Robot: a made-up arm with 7 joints. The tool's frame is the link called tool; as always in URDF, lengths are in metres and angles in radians. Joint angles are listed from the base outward.
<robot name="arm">
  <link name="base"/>
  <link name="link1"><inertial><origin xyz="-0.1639 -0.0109 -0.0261"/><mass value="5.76"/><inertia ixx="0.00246" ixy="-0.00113" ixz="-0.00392" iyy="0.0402" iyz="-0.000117" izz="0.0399"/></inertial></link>
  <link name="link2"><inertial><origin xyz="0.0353 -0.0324 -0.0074"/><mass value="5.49"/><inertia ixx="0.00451" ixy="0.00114" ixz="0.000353" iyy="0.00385" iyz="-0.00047" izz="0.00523"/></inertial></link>
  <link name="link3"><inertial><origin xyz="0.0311 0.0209 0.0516"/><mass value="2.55"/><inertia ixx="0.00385" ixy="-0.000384" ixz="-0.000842" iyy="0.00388" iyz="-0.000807" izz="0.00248"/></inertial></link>
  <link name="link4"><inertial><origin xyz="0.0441 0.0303 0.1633"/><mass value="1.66"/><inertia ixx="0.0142" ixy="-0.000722" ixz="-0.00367" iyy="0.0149" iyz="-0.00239" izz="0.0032"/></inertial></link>
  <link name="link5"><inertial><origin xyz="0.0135 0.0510 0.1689"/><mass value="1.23"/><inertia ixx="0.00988" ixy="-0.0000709" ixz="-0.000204" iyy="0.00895" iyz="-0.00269" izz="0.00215"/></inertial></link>
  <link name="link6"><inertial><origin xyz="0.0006 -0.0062 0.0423"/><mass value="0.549"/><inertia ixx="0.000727" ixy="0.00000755" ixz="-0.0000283" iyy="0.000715" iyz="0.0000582" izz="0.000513"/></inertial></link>
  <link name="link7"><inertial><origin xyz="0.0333 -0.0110 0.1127"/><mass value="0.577"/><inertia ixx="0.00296" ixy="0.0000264" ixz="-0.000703" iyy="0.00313" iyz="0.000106" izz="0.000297"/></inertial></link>
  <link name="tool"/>
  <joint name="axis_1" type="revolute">
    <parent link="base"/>
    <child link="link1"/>
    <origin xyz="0 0 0.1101" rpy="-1.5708 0 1.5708"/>
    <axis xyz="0 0 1"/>
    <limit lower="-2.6" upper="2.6"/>
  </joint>
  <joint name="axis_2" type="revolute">
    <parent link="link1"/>
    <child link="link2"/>
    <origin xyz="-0.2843 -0.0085 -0.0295" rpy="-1.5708 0 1.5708"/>
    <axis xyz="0 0 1"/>
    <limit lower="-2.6" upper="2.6"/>
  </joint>
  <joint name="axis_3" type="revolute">
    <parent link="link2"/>
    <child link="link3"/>
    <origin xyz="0.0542 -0.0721 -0.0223" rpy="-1.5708 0 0"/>
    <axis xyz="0 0 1"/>
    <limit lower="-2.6" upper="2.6"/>
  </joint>
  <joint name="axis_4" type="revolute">
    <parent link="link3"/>
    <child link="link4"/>
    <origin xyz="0.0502 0.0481 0.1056" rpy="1.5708 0 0"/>
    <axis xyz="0 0 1"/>
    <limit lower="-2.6" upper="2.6"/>
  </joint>
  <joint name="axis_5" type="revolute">
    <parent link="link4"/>
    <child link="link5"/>
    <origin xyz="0.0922 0.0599 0.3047" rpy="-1.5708 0 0"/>
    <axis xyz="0 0 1"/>
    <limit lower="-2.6" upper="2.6"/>
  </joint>
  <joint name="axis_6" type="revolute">
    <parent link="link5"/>
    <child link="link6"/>
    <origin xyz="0.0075 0.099 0.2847" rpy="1.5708 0 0"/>
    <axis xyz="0 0 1"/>
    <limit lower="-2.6" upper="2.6"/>
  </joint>
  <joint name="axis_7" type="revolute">
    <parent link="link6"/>
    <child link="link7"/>
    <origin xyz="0.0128 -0.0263 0.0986" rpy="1.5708 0 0"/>
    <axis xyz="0 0 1"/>
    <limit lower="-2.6" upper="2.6"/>
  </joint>
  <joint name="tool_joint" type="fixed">
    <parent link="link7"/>
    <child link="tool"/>
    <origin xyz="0.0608 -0.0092 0.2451" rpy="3.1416 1.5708 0"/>
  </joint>
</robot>
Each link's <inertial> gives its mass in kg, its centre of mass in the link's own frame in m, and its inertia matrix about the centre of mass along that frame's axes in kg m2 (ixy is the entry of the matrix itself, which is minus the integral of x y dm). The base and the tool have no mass. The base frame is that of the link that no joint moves.
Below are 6 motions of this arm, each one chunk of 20 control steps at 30 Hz.
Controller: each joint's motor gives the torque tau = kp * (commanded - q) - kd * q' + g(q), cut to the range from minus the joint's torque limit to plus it. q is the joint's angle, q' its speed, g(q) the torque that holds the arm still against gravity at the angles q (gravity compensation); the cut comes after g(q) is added. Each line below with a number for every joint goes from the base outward.
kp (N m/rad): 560 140 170 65 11 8.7 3.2
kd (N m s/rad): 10 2 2.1 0.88 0.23 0.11 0.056
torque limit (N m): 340 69 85 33 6.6 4.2 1.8
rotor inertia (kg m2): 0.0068 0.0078 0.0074 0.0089 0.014 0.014 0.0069
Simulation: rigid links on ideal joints. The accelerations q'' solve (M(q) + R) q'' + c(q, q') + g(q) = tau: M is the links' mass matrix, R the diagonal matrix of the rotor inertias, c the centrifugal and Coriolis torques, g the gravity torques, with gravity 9.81 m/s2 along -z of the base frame. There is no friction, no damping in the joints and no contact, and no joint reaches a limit. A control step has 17 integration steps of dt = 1/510 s. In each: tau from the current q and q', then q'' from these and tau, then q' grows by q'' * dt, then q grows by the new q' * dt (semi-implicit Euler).
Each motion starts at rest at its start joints. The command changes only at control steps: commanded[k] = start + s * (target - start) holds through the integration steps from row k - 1 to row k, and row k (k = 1, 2, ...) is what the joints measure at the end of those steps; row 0 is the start. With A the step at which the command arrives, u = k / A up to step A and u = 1 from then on. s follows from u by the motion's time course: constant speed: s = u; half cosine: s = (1 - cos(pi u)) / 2; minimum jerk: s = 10 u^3 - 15 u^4 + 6 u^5; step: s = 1 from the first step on.
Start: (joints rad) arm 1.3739 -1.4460 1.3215 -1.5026 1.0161 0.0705 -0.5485
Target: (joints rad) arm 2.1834 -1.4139 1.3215 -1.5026 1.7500 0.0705 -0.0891
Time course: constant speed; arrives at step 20
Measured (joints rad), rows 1 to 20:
1: 1.3884 -1.4340 1.3235 -1.5156 1.0252 0.0708 -0.5425
2: 1.4254 -1.4242 1.3250 -1.5203 1.0466 0.0680 -0.5262
3: 1.4781 -1.4273 1.3250 -1.5059 1.0844 0.0627 -0.4997
4: 1.5358 -1.4349 1.3249 -1.4891 1.1405 0.0599 -0.4664
5: 1.5880 -1.4396 1.3246 -1.4824 1.2042 0.0630 -0.4318
6: 1.6301 -1.4401 1.3225 -1.4863 1.2599 0.0708 -0.4014
7: 1.6643 -1.4377 1.3193 -1.4964 1.2995 0.0791 -0.3772
8: 1.6964 -1.4340 1.3165 -1.5068 1.3255 0.0832 -0.3577
9: 1.7317 -1.4312 1.3159 -1.5129 1.3462 0.0807 -0.3398
10: 1.7720 -1.4300 1.3179 -1.5129 1.3701 0.0730 -0.3205
11: 1.8157 -1.4298 1.3215 -1.5087 1.4014 0.0643 -0.2987
12: 1.8602 -1.4294 1.3249 -1.5035 1.4395 0.0592 -0.2747
13: 1.9029 -1.4278 1.3264 -1.4998 1.4808 0.0603 -0.2497
14: 1.9432 -1.4247 1.3256 -1.4984 1.5222 0.0667 -0.2248
15: 1.9819 -1.4209 1.3232 -1.4986 1.5624 0.0751 -0.2008
16: 2.0203 -1.4174 1.3207 -1.4991 1.6017 0.0816 -0.1779
17: 2.0598 -1.4148 1.3191 -1.4991 1.6406 0.0835 -0.1562
18: 2.1004 -1.4131 1.3191 -1.4985 1.6789 0.0806 -0.1353
19: 2.1419 -1.4123 1.3201 -1.4980 1.7158 0.0745 -0.1146
20: 2.1833 -1.4117 1.3213 -1.4981 1.7509 0.0679 -0.0935

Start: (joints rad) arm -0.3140 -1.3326 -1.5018 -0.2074 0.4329 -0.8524 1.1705
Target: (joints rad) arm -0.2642 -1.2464 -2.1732 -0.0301 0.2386 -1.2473 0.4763
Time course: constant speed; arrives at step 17
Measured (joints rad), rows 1 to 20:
1: -0.3142 -1.3395 -1.5216 -0.2182 0.4323 -0.8470 1.1598
2: -0.3117 -1.3437 -1.5577 -0.2226 0.4148 -0.8456 1.1278
3: -0.3059 -1.3366 -1.6009 -0.2095 0.3818 -0.8600 1.0742
4: -0.2992 -1.3211 -1.6514 -0.1885 0.3527 -0.8932 1.0080
5: -0.2938 -1.3018 -1.7050 -0.1670 0.3402 -0.9419 0.9435
6: -0.2907 -1.2836 -1.7552 -0.1469 0.3446 -0.9975 0.8928
7: -0.2896 -1.2717 -1.7992 -0.1296 0.3582 -1.0486 0.8608
8: -0.2896 -1.2687 -1.8371 -0.1154 0.3706 -1.0862 0.8433
9: -0.2894 -1.2730 -1.8713 -0.1036 0.3729 -1.1079 0.8297
10: -0.2881 -1.2804 -1.9046 -0.0930 0.3607 -1.1175 0.8077
11: -0.2855 -1.2859 -1.9396 -0.0827 0.3358 -1.1226 0.7689
12: -0.2816 -1.2857 -1.9777 -0.0726 0.3047 -1.1307 0.7121
13: -0.2771 -1.2787 -2.0185 -0.0634 0.2758 -1.1462 0.6445
14: -0.2727 -1.2667 -2.0606 -0.0559 0.2552 -1.1693 0.5776
15: -0.2689 -1.2529 -2.1022 -0.0501 0.2441 -1.1972 0.5225
16: -0.2657 -1.2408 -2.1421 -0.0454 0.2397 -1.2259 0.4845
17: -0.2629 -1.2324 -2.1800 -0.0402 0.2373 -1.2524 0.4614
18: -0.2609 -1.2255 -2.1968 -0.0215 0.2335 -1.2784 0.4511
19: -0.2621 -1.2298 -2.1941 -0.0075 0.2386 -1.2937 0.4537
20: -0.2659 -1.2455 -2.1839 -0.0079 0.2516 -1.2927 0.4658

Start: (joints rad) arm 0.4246 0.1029 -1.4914 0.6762 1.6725 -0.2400 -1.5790
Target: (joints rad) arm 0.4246 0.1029 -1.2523 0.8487 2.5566 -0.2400 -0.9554
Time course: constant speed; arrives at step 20
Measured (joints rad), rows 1 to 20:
1: 0.4253 0.1000 -1.4825 0.6846 1.6813 -0.2407 -1.5711
2: 0.4257 0.0962 -1.4692 0.6970 1.7126 -0.2410 -1.5468
3: 0.4253 0.0953 -1.4576 0.7068 1.7655 -0.2398 -1.5072
4: 0.4248 0.0974 -1.4453 0.7152 1.8283 -0.2378 -1.4597
5: 0.4245 0.1014 -1.4313 0.7233 1.8902 -0.2362 -1.4132
6: 0.4246 0.1059 -1.4171 0.7306 1.9456 -0.2357 -1.3739
7: 0.4246 0.1091 -1.4037 0.7379 1.9938 -0.2372 -1.3439
8: 0.4246 0.1096 -1.3915 0.7459 2.0364 -0.2403 -1.3208
9: 0.4246 0.1076 -1.3803 0.7548 2.0757 -0.2441 -1.3001
10: 0.4245 0.1043 -1.3698 0.7640 2.1137 -0.2471 -1.2773
11: 0.4246 0.1012 -1.3593 0.7730 2.1520 -0.2480 -1.2495
12: 0.4248 0.0994 -1.3481 0.7816 2.1920 -0.2465 -1.2164
13: 0.4250 0.0994 -1.3360 0.7899 2.2349 -0.2430 -1.1795
14: 0.4250 0.1009 -1.3234 0.7983 2.2808 -0.2388 -1.1415
15: 0.4249 0.1029 -1.3106 0.8071 2.3286 -0.2353 -1.1051
16: 0.4247 0.1048 -1.2980 0.8161 2.3766 -0.2336 -1.0716
17: 0.4245 0.1059 -1.2858 0.8253 2.4232 -0.2342 -1.0415
18: 0.4245 0.1060 -1.2739 0.8342 2.4676 -0.2366 -1.0137
19: 0.4246 0.1052 -1.2624 0.8429 2.5102 -0.2399 -0.9866
20: 0.4248 0.1040 -1.2509 0.8512 2.5522 -0.2429 -0.9589

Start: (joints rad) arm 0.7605 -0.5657 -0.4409 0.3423 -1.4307 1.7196 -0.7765
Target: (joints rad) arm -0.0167 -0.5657 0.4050 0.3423 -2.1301 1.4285 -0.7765
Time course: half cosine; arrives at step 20
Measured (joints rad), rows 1 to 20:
1: 0.7599 -0.5649 -0.4378 0.3442 -1.4337 1.7191 -0.7765
2: 0.7560 -0.5621 -0.4274 0.3509 -1.4477 1.7157 -0.7766
3: 0.7445 -0.5567 -0.4086 0.3636 -1.4808 1.7058 -0.7764
4: 0.7217 -0.5481 -0.3812 0.3817 -1.5359 1.6892 -0.7742
5: 0.6861 -0.5367 -0.3445 0.4030 -1.6092 1.6691 -0.7679
6: 0.6387 -0.5242 -0.2990 0.4241 -1.6916 1.6501 -0.7564
7: 0.5825 -0.5131 -0.2453 0.4401 -1.7730 1.6343 -0.7411
8: 0.5212 -0.5062 -0.1842 0.4467 -1.8455 1.6204 -0.7260
9: 0.4577 -0.5062 -0.1170 0.4419 -1.9044 1.6047 -0.7162
10: 0.3933 -0.5141 -0.0452 0.4259 -1.9476 1.5849 -0.7158
11: 0.3285 -0.5290 0.0295 0.4005 -1.9750 1.5609 -0.7261
12: 0.2632 -0.5484 0.1052 0.3681 -1.9878 1.5351 -0.7451
13: 0.1979 -0.5694 0.1799 0.3313 -1.9881 1.5103 -0.7682
14: 0.1342 -0.5891 0.2517 0.2926 -1.9784 1.4889 -0.7902
15: 0.0746 -0.6054 0.3185 0.2545 -1.9610 1.4718 -0.8071
16: 0.0217 -0.6169 0.3780 0.2199 -1.9379 1.4589 -0.8175
17: -0.0219 -0.6231 0.4276 0.1916 -1.9111 1.4489 -0.8229
18: -0.0540 -0.6244 0.4646 0.1722 -1.8839 1.4405 -0.8262
19: -0.0735 -0.6216 0.4868 0.1633 -1.8601 1.4330 -0.8300
20: -0.0800 -0.6159 0.4924 0.1655 -1.8446 1.4272 -0.8348

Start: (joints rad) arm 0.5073 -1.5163 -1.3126 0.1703 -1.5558 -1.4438 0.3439
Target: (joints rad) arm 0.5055 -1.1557 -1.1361 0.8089 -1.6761 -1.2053 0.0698
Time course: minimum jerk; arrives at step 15
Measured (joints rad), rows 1 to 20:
1: 0.5074 -1.5159 -1.3118 0.1711 -1.5561 -1.4437 0.3435
2: 0.5077 -1.5130 -1.3065 0.1768 -1.5579 -1.4427 0.3405
3: 0.5087 -1.5049 -1.2941 0.1918 -1.5617 -1.4394 0.3311
4: 0.5101 -1.4895 -1.2753 0.2192 -1.5663 -1.4318 0.3121
5: 0.5115 -1.4654 -1.2527 0.2611 -1.5715 -1.4174 0.2823
6: 0.5124 -1.4323 -1.2289 0.3187 -1.5780 -1.3947 0.2437
7: 0.5119 -1.3912 -1.2069 0.3921 -1.5875 -1.3637 0.2009
8: 0.5093 -1.3439 -1.1889 0.4793 -1.6017 -1.3268 0.1597
9: 0.5046 -1.2926 -1.1765 0.5759 -1.6213 -1.2885 0.1247
10: 0.4990 -1.2401 -1.1700 0.6757 -1.6451 -1.2543 0.0988
11: 0.4945 -1.1894 -1.1681 0.7702 -1.6703 -1.2290 0.0827
12: 0.4934 -1.1444 -1.1685 0.8506 -1.6932 -1.2146 0.0765
13: 0.4967 -1.1093 -1.1687 0.9084 -1.7108 -1.2095 0.0796
14: 0.5035 -1.0883 -1.1676 0.9379 -1.7215 -1.2091 0.0909
15: 0.5110 -1.0841 -1.1649 0.9377 -1.7258 -1.2084 0.1061
16: 0.5158 -1.0961 -1.1597 0.9123 -1.7243 -1.2044 0.1176
17: 0.5160 -1.1194 -1.1511 0.8696 -1.7170 -1.1976 0.1172
18: 0.5120 -1.1470 -1.1392 0.8191 -1.7035 -1.1912 0.1011
19: 0.5060 -1.1725 -1.1257 0.7708 -1.6853 -1.1888 0.0728
20: 0.5008 -1.1918 -1.1141 0.7340 -1.6661 -1.1923 0.0412

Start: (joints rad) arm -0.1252 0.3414 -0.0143 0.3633 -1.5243 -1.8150 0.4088
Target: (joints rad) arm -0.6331 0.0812 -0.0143 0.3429 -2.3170 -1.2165 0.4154
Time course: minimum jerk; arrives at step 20
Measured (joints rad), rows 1 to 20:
1: -0.1254 0.3413 -0.0144 0.3635 -1.5245 -1.8150 0.4088
2: -0.1266 0.3408 -0.0152 0.3653 -1.5260 -1.8146 0.4092
3: -0.1311 0.3395 -0.0174 0.3708 -1.5316 -1.8125 0.4105
4: -0.1413 0.3377 -0.0213 0.3816 -1.5450 -1.8062 0.4141
5: -0.1591 0.3350 -0.0265 0.3974 -1.5693 -1.7925 0.4210
6: -0.1853 0.3305 -0.0324 0.4162 -1.6060 -1.7684 0.4319
7: -0.2194 0.3223 -0.0381 0.4341 -1.6558 -1.7320 0.4460
8: -0.2602 0.3086 -0.0426 0.4471 -1.7189 -1.6834 0.4609
9: -0.3063 0.2884 -0.0449 0.4510 -1.7964 -1.6243 0.4727
10: -0.3562 0.2617 -0.0442 0.4433 -1.8885 -1.5586 0.4762
11: -0.4083 0.2288 -0.0401 0.4234 -1.9930 -1.4906 0.4667
12: -0.4609 0.1911 -0.0326 0.3929 -2.1033 -1.4245 0.4416
13: -0.5123 0.1504 -0.0221 0.3550 -2.2076 -1.3630 0.4026
14: -0.5601 0.1094 -0.0094 0.3141 -2.2906 -1.3073 0.3569
15: -0.6019 0.0713 0.0048 0.2744 -2.3387 -1.2582 0.3168
16: -0.6353 0.0393 0.0192 0.2396 -2.3465 -1.2185 0.2954
17: -0.6591 0.0157 0.0320 0.2130 -2.3199 -1.1921 0.3009
18: -0.6728 0.0016 0.0411 0.1972 -2.2752 -1.1818 0.3312
19: -0.6770 -0.0024 0.0446 0.1941 -2.2320 -1.1869 0.3748
20: -0.6734 0.0031 0.0411 0.2050 -2.2066 -1.2025 0.4160

